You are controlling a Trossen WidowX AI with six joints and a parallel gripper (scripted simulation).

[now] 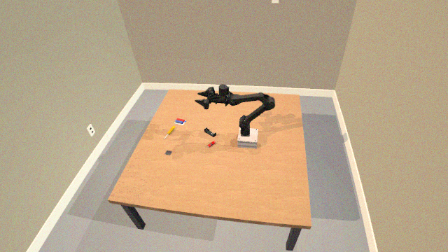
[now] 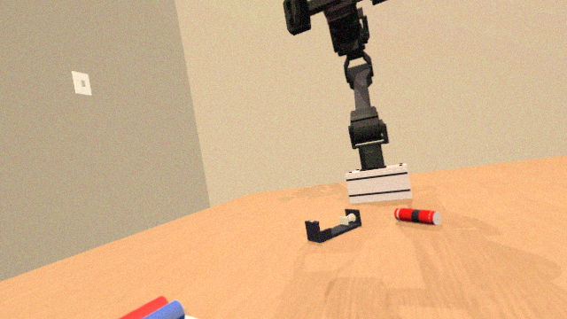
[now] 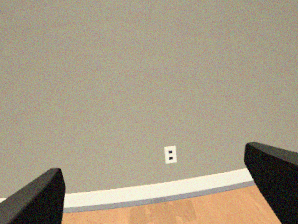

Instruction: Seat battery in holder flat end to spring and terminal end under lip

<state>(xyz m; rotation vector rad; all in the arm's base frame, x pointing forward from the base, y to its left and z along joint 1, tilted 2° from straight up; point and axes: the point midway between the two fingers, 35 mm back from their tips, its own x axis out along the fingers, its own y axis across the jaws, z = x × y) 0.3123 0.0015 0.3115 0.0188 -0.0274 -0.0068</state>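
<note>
Now: gripper tip 80 mm past the battery, 70 mm to the right of it and 390 mm above it. From my gripper tip the other things lie so: yellow screwdriver (290 mm ahead, 30 mm to the right, 390 mm below).
</note>
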